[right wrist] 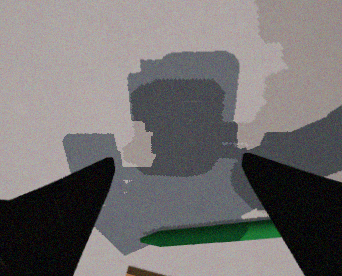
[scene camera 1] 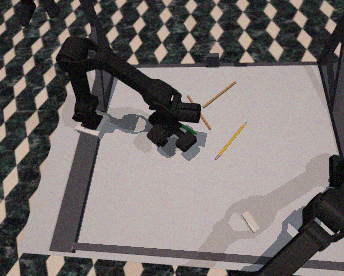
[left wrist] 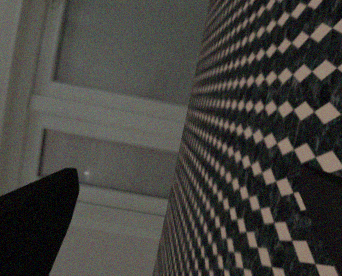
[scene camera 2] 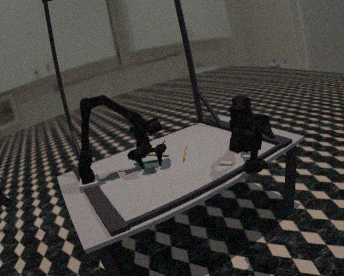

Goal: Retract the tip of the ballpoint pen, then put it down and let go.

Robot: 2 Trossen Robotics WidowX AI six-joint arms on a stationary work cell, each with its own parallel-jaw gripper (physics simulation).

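Places are measured from the left arm's base along level axes (x back, y right, z up), in centimetres.
Pixels of known places: left gripper, fingertip midpoint: (left wrist: 190, 179) (scene camera 2: 271, 153); right gripper, fingertip midpoint: (right wrist: 178, 161) (scene camera 1: 175, 142) (scene camera 2: 152, 167); right arm's base, origin of the base link: (scene camera 1: 92, 121) (scene camera 2: 88, 180).
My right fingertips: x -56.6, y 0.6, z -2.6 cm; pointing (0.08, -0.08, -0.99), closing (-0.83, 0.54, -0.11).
Behind a point stands the place of what it marks.
The green ballpoint pen (scene camera 1: 189, 129) {x -52.6, y 6.3, z -1.9 cm} (scene camera 2: 146, 162) {x -57.5, y 7.8, z -2.3 cm} (right wrist: 208, 234) {x -55.2, y 6.9, z -2.1 cm} lies flat on the grey table (scene camera 1: 143, 191) {x -62.9, y -19.4, z -3.1 cm} (scene camera 2: 149, 191) {x -64.4, y -20.5, z -3.1 cm}. My right gripper (scene camera 1: 172, 139) {x -56.6, y 0.6, z -2.6 cm} (scene camera 2: 151, 164) {x -56.6, y 0.6, z -2.6 cm} (right wrist: 178, 161) {x -56.6, y 0.6, z -2.6 cm} is open and empty. It hangs low over the table with its fingers on either side of the pen's line, and the pen lies close under the wrist, partly hidden behind one finger in the right wrist view. My left gripper (scene camera 2: 265, 127) is open and empty.
A yellow pencil (scene camera 1: 230, 141) {x -37.4, y 4.5, z -2.4 cm} (scene camera 2: 184, 153) {x -37.7, y 4.4, z -2.6 cm} lies right of the pen. Two brown sticks (scene camera 1: 219, 94) {x -44.5, y 24.1, z -2.4 cm} (scene camera 1: 206, 122) {x -47.1, y 10.6, z -2.4 cm} lie behind it; one shows at the bottom of the right wrist view (right wrist: 142, 272) {x -46.5, y 9.2, z -2.8 cm}. A white eraser (scene camera 1: 250, 221) {x -27.7, y -21.3, z -1.9 cm} (scene camera 2: 225, 163) {x -28.3, y -21.8, z -2.0 cm} lies near the left arm.
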